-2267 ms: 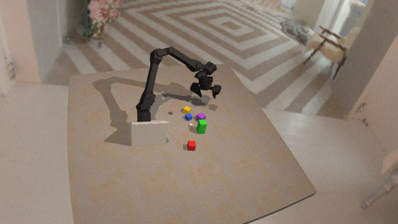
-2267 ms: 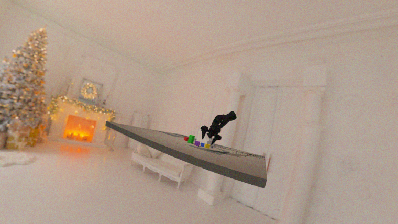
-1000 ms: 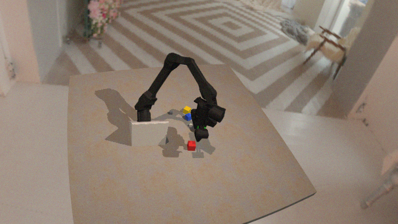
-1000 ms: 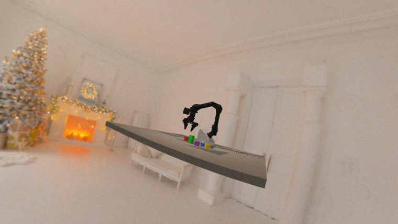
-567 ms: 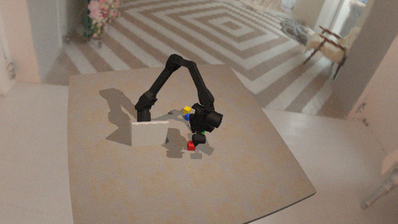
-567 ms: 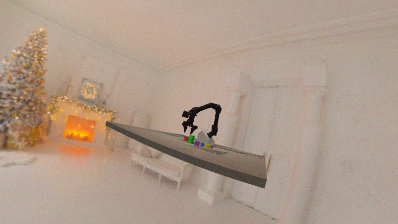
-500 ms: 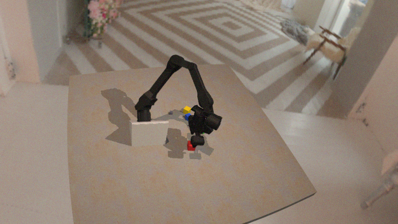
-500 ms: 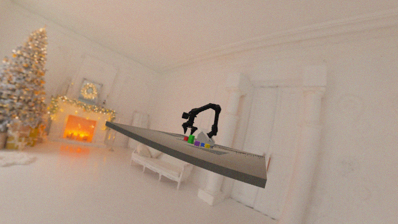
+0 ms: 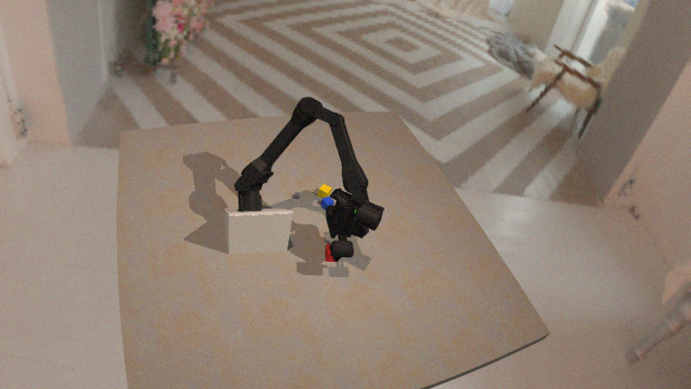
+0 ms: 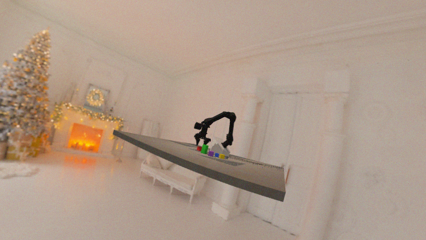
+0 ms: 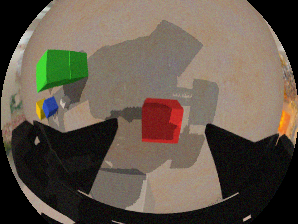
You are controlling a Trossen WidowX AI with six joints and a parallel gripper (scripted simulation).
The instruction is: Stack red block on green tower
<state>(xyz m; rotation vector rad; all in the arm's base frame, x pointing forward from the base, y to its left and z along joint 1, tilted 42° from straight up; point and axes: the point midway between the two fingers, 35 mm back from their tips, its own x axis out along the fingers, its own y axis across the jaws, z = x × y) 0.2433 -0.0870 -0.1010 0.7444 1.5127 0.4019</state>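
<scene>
The red block is 20 mm below my gripper tip. From my gripper tip the other things lie so: blue block: 50 mm ahead, 220 mm to the left, 30 mm below; purple block: 120 mm ahead, 200 mm to the left, 20 mm below; small white piece: 50 mm ahead, 160 mm to the left, 30 mm below.
</scene>
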